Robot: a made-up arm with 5 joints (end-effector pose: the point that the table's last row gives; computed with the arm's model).
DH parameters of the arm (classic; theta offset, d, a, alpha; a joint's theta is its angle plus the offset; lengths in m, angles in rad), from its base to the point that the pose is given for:
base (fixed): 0 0.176 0 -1.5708
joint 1: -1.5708 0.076 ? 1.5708
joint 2: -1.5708 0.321 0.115 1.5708
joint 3: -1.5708 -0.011 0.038 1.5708
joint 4: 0 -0.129 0.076 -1.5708
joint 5: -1.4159 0 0.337 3.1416
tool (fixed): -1.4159 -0.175 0 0
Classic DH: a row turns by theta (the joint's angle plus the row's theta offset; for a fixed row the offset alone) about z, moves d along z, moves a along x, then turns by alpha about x.
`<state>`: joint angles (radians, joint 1 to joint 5).
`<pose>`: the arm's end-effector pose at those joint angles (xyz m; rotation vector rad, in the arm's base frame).
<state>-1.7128 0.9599 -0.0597 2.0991 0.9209</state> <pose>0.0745 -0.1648 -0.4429 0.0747 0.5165 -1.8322</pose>
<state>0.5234 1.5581 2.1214 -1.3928 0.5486</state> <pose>-0.0691 0.3402 0.7549 -1.5028 -2.6670 -0.2738</pose>
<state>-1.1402 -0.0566 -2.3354 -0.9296 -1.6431</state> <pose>0.1126 0.0646 -0.1660 0.7456 0.4167 -1.7848</pose>
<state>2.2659 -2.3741 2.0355 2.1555 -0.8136</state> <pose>-0.0354 0.0298 0.4425 -0.7247 1.1191 1.4511</pose>
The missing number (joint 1, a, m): 0.058
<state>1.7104 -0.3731 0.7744 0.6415 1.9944</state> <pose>-0.3840 -0.2578 0.6163 2.1128 -1.2269 1.2963</pose>
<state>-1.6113 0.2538 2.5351 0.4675 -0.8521</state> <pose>-0.0060 -0.0671 0.0649 1.5776 -1.4507 -0.9978</pose>
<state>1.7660 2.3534 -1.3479 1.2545 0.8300</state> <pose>0.4783 -0.1112 0.4696 1.8666 -0.1273 -1.5694</pose>
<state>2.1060 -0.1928 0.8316 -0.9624 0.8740</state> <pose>0.1787 -0.3304 0.0992 -1.3356 0.7036 -0.9344</pose>
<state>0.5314 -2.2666 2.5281 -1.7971 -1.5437</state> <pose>-0.4866 0.3647 0.4879 0.5392 1.3848 0.2947</pose>
